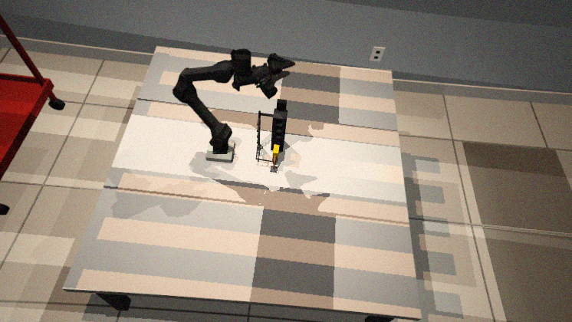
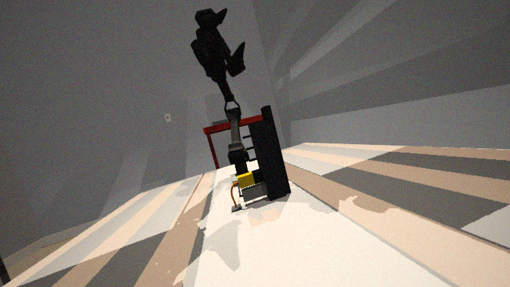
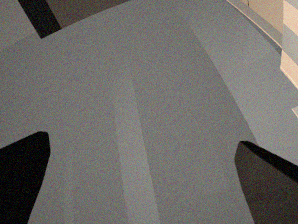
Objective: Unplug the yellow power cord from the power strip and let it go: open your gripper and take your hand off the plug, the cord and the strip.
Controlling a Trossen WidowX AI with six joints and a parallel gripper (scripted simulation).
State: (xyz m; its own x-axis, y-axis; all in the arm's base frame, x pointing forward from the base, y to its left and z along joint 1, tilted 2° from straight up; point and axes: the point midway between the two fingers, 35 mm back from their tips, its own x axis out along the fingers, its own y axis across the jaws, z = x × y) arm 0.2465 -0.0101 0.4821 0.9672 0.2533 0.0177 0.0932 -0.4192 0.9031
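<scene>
Right now the yellow plug is 4 cm behind my gripper tip, 5 cm to the right of it and 41 cm below it. Also, from my gripper tip: black upright panel: 3 cm behind, 2 cm to the left, 38 cm below.
</scene>
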